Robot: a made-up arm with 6 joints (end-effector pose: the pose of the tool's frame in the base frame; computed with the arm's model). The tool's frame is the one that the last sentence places.
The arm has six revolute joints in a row. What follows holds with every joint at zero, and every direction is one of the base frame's. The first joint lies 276.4 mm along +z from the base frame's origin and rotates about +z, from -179.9 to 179.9 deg. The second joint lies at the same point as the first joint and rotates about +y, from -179.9 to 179.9 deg. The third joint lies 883 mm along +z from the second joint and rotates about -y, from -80 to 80 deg. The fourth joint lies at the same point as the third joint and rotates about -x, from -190 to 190 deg. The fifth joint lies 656.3 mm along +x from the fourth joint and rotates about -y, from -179.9 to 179.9 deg. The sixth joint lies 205.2 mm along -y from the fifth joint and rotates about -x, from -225 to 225 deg. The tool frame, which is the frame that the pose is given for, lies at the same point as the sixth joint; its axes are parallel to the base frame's.
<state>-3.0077 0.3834 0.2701 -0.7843 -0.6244 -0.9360</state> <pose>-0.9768 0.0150 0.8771 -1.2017 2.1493 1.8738</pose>
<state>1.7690 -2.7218 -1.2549 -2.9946 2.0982 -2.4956</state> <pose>-0.1474 -0.2968 0.1197 -1.0090 -0.0497 1.7009</pose>
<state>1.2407 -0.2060 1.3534 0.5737 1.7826 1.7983</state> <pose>0.0708 -0.3250 1.7983 0.7800 -1.5732 -2.1147</pose>
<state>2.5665 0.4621 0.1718 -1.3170 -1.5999 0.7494</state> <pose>-0.7823 0.5685 0.6886 0.9204 -1.0218 -1.9072</pose>
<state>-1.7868 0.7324 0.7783 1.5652 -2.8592 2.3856</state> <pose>-0.2662 -1.2076 1.1681 1.6634 1.8133 0.7292</pose>
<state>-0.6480 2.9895 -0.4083 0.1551 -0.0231 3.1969</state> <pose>-0.5283 0.1457 -0.4608 0.2571 -0.3745 2.4361</pose>
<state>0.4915 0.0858 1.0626 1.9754 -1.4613 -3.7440</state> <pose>0.2146 0.2065 1.8056 2.2924 -1.8439 0.3914</pose>
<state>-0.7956 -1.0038 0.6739 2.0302 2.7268 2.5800</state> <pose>-0.6333 0.7763 1.3836 0.2451 1.1034 -0.0816</pose>
